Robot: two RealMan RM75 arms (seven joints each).
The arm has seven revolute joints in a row. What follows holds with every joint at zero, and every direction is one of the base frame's. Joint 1 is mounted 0.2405 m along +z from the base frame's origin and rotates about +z. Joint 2 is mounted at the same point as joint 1 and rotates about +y. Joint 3 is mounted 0.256 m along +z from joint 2 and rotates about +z. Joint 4 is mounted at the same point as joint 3 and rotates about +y. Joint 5 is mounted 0.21 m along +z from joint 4 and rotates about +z. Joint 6 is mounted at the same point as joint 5 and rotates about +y. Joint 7 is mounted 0.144 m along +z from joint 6 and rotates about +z. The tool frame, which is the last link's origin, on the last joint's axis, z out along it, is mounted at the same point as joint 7; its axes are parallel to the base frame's.
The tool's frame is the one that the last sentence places.
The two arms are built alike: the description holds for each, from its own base.
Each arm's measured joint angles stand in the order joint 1, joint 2, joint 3, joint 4, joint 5, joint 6, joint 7.
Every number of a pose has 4 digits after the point. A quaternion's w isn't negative.
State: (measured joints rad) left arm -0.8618 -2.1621 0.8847 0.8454 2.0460 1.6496 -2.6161; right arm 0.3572 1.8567 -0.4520 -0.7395 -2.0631 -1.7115 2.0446
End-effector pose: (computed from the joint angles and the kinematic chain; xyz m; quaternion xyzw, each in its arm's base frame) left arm -0.1014 0.3673 -0.0298 0.8313 0.5189 0.1629 0.1146; right arm 0.3496 0.2875 0.1307 -0.7839 0.5368 0.2599 0.1726
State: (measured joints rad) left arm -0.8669 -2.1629 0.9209 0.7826 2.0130 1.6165 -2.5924; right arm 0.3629 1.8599 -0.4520 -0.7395 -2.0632 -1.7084 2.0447
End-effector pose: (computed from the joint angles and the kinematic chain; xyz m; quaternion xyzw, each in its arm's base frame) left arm -0.1021 0.3646 -0.0429 0.8270 0.5231 0.1621 0.1274; right arm 0.3479 0.2897 0.1295 -0.7847 0.5353 0.2611 0.1720
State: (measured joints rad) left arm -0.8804 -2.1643 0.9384 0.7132 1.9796 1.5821 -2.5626; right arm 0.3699 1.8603 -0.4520 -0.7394 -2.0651 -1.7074 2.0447
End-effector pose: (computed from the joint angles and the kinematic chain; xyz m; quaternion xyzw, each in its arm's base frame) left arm -0.1017 0.3636 -0.0545 0.8210 0.5278 0.1682 0.1384; right arm 0.3461 0.2921 0.1292 -0.7864 0.5330 0.2609 0.1713
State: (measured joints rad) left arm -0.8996 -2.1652 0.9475 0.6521 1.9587 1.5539 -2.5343; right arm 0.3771 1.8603 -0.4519 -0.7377 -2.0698 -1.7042 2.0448
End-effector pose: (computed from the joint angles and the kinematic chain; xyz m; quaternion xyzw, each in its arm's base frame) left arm -0.1003 0.3632 -0.0642 0.8177 0.5300 0.1710 0.1456; right arm 0.3449 0.2944 0.1286 -0.7878 0.5319 0.2595 0.1709
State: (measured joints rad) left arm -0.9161 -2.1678 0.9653 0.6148 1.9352 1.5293 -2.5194; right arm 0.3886 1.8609 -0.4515 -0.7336 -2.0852 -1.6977 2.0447
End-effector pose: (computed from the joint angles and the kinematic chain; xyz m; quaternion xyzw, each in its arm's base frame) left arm -0.0963 0.3628 -0.0717 0.8166 0.5298 0.1726 0.1507; right arm 0.3439 0.2976 0.1268 -0.7898 0.5319 0.2540 0.1699
